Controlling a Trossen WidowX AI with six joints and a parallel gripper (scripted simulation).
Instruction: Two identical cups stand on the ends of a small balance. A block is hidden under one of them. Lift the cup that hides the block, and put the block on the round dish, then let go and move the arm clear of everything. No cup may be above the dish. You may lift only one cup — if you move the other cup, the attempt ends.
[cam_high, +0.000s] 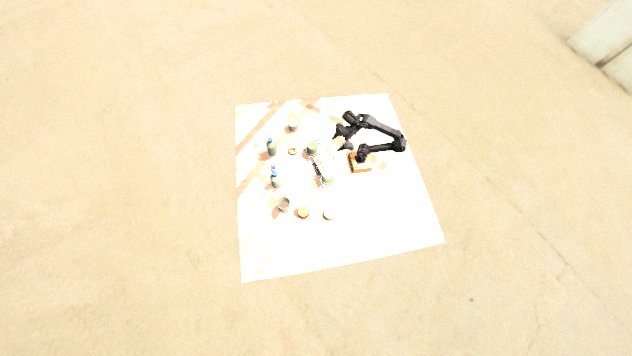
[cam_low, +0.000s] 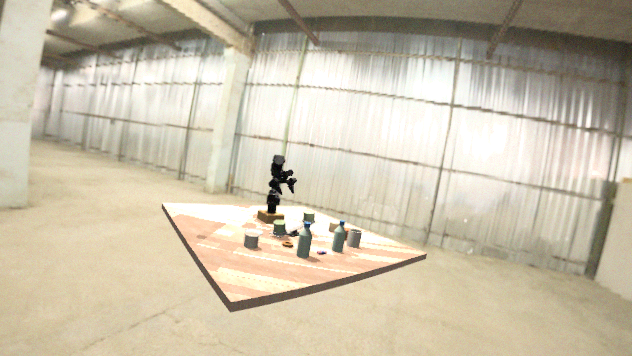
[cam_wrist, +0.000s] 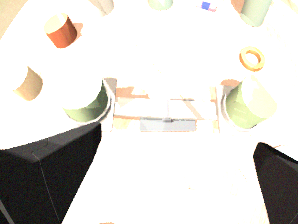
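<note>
The grey block lies 19 cm below my gripper tip, 11 cm to the right of it and 10 cm ahead of it. From my gripper tip the other things lie so: balance beam 19 cm below, 9 cm ahead, 2 cm to the left; orange object 30 cm to the left, 27 cm ahead, 20 cm below.
</note>
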